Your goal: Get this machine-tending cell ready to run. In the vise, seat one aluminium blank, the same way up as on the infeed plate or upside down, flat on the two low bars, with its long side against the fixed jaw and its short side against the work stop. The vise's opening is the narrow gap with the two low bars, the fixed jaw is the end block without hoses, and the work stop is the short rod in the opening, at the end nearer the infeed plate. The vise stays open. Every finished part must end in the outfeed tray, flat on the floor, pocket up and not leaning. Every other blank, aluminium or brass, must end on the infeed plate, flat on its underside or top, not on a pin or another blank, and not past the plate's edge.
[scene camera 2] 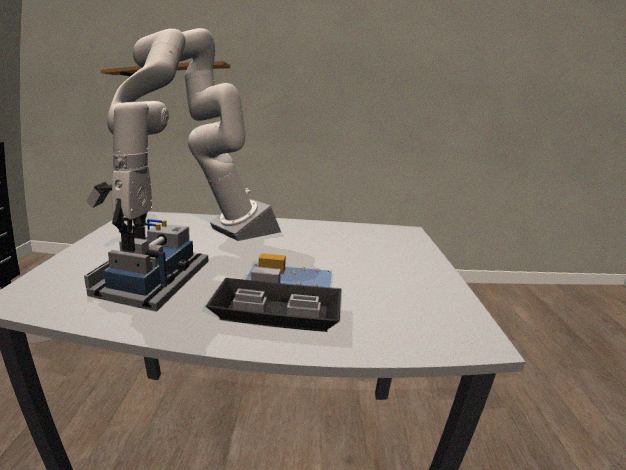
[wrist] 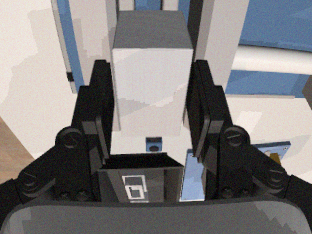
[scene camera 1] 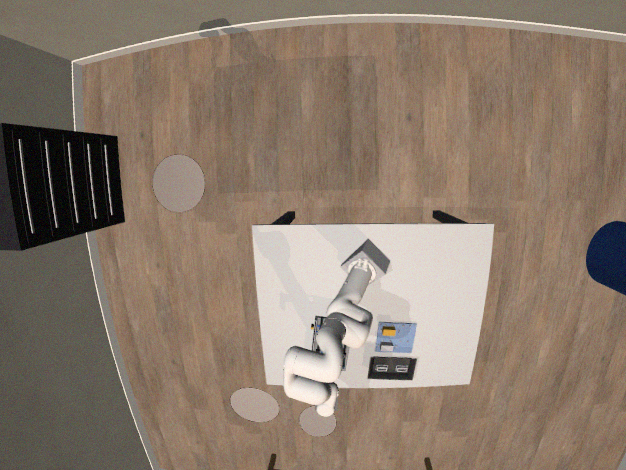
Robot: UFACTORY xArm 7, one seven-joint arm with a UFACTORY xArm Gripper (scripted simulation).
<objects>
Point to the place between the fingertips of my gripper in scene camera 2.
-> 134, 247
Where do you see an aluminium blank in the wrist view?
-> At 152, 54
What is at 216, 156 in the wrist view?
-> My gripper.
</objects>
